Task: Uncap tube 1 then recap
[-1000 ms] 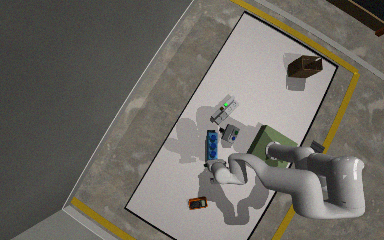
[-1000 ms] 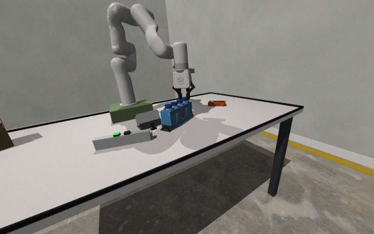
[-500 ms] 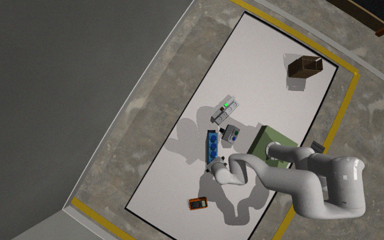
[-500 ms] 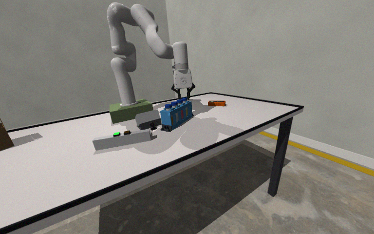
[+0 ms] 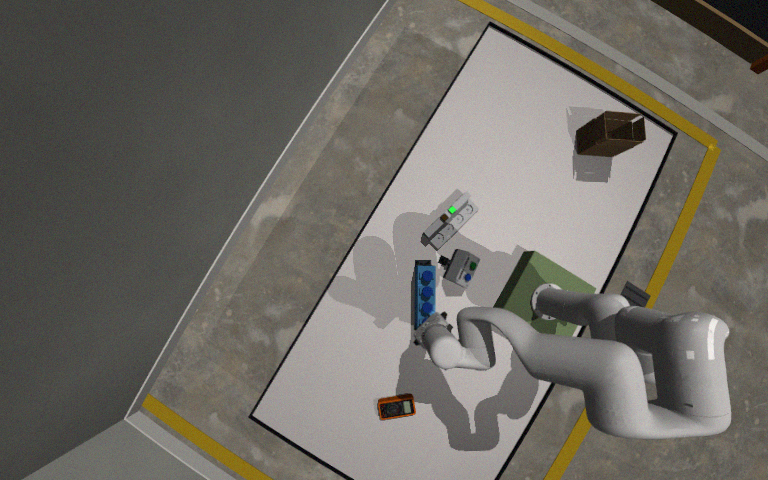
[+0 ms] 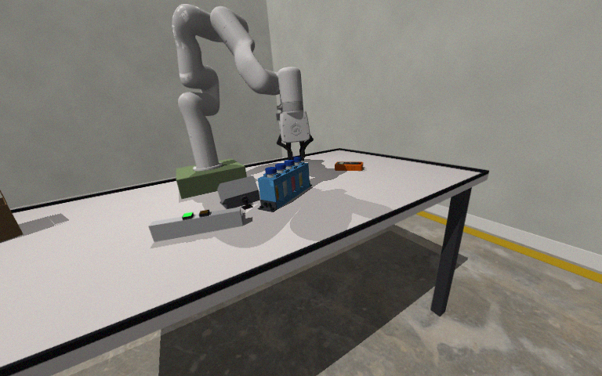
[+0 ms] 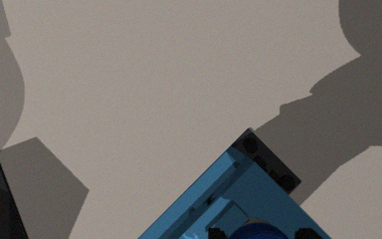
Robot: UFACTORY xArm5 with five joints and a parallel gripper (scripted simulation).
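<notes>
The blue cap is 1 cm below my hand. Also, from my hand: green key (25 cm to the right, 6 cm below, 4 cm behind); grey key housing (23 cm to the right, 8 cm below, 3 cm behind); blue key (21 cm to the right, 6 cm below, 5 cm behind).
</notes>
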